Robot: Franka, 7 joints.
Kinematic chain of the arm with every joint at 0, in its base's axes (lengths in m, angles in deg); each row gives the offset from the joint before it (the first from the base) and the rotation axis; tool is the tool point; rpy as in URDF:
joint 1: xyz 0 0 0.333 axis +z
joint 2: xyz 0 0 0 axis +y
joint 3: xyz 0 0 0.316 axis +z
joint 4: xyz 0.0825 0 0 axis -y
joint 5: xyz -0.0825 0 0.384 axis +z
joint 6: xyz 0 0 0 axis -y
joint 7: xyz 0.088 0 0 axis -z
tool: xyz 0 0 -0.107 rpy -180 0 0
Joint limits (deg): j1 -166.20..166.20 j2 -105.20..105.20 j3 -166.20..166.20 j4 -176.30..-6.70 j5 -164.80..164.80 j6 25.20..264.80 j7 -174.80..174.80
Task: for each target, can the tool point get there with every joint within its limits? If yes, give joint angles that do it. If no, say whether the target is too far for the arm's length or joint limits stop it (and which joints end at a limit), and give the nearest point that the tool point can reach.
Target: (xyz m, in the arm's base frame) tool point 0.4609 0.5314 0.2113
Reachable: yes | joints -82.90 -71.20 122.93 -97.55 39.74 183.57 -116.64
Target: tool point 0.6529 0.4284 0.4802
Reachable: yes | joints 66.35 51.75 -51.07 -63.41 111.72 159.90 -29.33
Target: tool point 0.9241 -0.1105 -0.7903
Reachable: no: too far | nearest point 0.5761 -0.0689 -0.2701 | short by 0.627 m
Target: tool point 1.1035 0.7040 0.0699
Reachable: no: too far | nearest point 0.7091 0.4524 0.1639 | short by 0.477 m
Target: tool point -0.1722 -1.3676 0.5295
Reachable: no: too far | nearest point -0.1061 -0.8427 0.4541 | short by 0.534 m
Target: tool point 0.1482 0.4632 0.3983
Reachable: yes | joints -22.88 -4.56 83.19 -143.61 132.61 71.24 -5.34
